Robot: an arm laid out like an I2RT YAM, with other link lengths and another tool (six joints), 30 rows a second.
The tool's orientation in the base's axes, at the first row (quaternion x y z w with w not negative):
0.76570, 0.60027, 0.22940, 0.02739
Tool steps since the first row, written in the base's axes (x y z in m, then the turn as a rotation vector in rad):
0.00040, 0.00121, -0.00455, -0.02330, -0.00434, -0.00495
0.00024, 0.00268, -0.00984, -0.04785, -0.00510, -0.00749
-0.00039, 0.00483, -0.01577, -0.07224, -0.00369, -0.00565
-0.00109, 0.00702, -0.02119, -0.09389, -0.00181, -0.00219
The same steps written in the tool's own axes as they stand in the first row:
-0.00025, -0.00142, 0.00450, -0.00968, -0.02149, -0.00554
-0.00059, -0.00365, 0.00951, -0.01547, -0.04435, -0.01288
-0.00059, -0.00670, 0.01506, -0.01781, -0.06627, -0.02357
-0.00040, -0.00966, 0.02015, -0.01873, -0.08532, -0.03454

